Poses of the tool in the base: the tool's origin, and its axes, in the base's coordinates. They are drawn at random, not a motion.
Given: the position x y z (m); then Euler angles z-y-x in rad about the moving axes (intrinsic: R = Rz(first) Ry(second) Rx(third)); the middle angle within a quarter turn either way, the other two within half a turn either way.
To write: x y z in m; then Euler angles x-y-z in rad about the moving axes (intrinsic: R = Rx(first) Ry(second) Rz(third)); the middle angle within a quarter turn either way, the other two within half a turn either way. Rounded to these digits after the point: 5 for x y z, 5 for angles.
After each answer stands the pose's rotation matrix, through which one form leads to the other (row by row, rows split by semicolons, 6 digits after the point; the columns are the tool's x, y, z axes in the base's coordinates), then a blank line. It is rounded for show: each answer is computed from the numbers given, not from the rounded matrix.
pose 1, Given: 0.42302 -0.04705 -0.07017 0.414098 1.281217 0.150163
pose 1, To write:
0.42302 -0.04705 -0.07017 -0.71333 1.18816 0.79519
0.261414 -0.266584 0.927683; 0.114895 0.962865 0.244317; -0.958364 0.042718 0.282336

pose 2, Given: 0.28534 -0.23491 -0.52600 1.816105 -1.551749 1.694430
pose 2, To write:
0.28534 -0.23491 -0.52600 -1.57731 1.20187 -1.58362
-0.004625 0.360585 0.932715; 0.018476 -0.932535 0.360607; 0.999819 0.018901 -0.002349

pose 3, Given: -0.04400 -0.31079 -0.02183 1.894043 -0.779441 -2.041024
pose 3, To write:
-0.04400 -0.31079 -0.02183 -3.08331 -1.24207 -2.34602
-0.225944 0.230588 -0.946456; 0.674467 0.738065 0.018803; 0.702882 -0.634105 -0.322285

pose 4, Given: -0.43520 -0.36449 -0.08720 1.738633 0.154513 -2.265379
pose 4, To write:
-0.43520 -0.36449 -0.08720 2.79913 -0.83466 -1.81918
-0.165060 0.650824 -0.741070; 0.974202 -0.009660 -0.225469; -0.153899 -0.759168 -0.632440

